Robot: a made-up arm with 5 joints.
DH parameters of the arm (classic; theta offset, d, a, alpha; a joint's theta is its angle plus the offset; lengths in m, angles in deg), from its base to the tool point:
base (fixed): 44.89 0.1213 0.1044 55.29
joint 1: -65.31 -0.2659 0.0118 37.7
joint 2: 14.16 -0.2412 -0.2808 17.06
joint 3: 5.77 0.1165 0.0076 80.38
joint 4: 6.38 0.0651 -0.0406 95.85
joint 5: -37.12 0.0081 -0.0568 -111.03
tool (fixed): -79.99 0.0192 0 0
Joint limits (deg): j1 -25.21..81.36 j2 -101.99..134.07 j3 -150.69..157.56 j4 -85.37..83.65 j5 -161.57..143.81
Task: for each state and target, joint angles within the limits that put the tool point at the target. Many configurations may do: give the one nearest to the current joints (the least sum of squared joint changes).
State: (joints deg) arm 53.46 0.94 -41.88 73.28 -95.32
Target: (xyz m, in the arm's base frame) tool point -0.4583 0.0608 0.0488
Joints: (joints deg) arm 65.17 -35.46 -75.95 67.98 -48.25
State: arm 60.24 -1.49 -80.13 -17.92 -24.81
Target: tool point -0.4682 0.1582 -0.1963
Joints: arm 41.71 20.00 -63.94 6.08 -20.41
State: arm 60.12 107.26 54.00 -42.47 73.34
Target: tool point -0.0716 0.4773 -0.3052
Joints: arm 72.12 80.61 40.26 -10.40 74.79
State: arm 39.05 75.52 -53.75 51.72 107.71
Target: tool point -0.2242 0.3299 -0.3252
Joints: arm 42.59 77.21 -65.52 45.60 136.75
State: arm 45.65 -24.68 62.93 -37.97 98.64
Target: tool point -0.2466 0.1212 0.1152
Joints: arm 58.47 -61.37 88.16 -82.46 63.75
